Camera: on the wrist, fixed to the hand. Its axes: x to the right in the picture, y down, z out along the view.
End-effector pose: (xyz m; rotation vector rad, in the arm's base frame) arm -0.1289 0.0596 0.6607 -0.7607 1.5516 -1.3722
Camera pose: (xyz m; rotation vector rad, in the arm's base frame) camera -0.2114 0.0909 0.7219 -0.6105 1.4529 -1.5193
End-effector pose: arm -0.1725 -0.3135 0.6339 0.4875 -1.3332 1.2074
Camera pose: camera -0.0762 -0.2665 0.6266 0.5701 -1.1816 1.3420
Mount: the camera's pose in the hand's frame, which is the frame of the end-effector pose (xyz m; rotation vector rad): -0.0081 -0.0630 -0.0866 0.1785 0.0606 0.0050
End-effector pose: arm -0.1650 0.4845 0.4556 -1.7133 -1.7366 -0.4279
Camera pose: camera -0.2079 0.4169 0.5272 -1.5623 -1.6741 -0.3093
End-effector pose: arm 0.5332 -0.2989 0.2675 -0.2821 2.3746 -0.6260
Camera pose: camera 0.4857 -0.3189 0.3617 -0.1810 2.3566 -0.8490
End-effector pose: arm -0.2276 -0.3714 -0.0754 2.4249 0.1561 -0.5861
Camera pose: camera -0.2183 -0.2685 -0.0459 2.6165 0.1276 -0.5449
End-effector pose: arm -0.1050 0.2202 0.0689 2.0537 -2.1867 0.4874
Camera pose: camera -0.0545 0.2514 0.1584 2.0880 -2.1861 0.7608
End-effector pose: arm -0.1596 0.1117 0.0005 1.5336 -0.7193 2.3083
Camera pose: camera -0.1932 0.2120 -0.0183 1.5276 -0.5144 2.4688
